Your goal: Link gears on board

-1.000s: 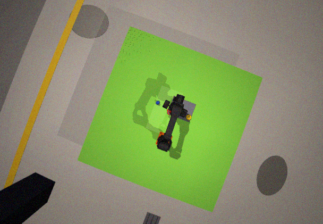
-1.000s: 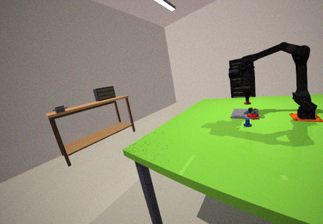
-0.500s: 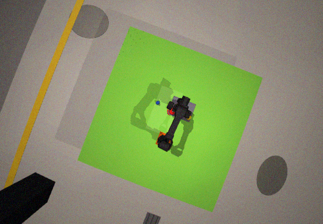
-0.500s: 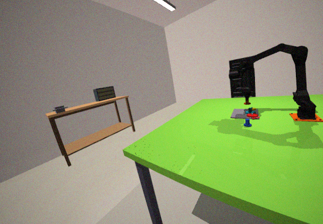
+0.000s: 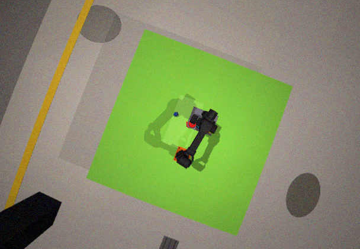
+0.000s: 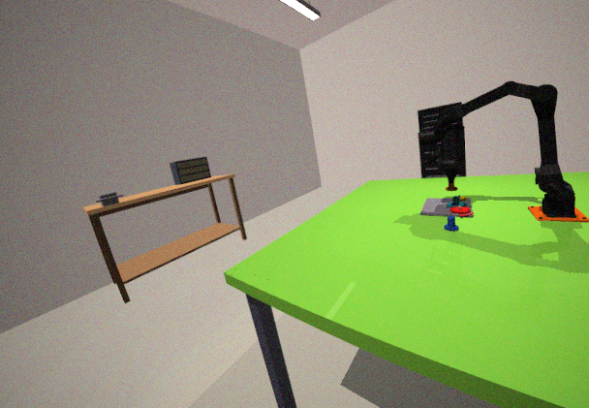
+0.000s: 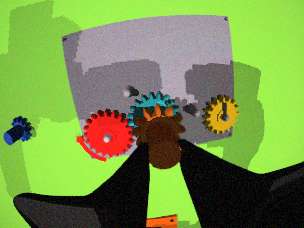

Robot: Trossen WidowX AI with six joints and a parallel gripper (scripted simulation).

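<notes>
Right now my gripper tip is 2 cm past the yellow gear, 9 cm to the left of it and 9 cm above it. Also, from my gripper tip: teal gear: 2 cm behind, 8 cm below; then red gear: 3 cm behind, 6 cm to the left, 9 cm below; then orange gear: 1 cm below.
</notes>
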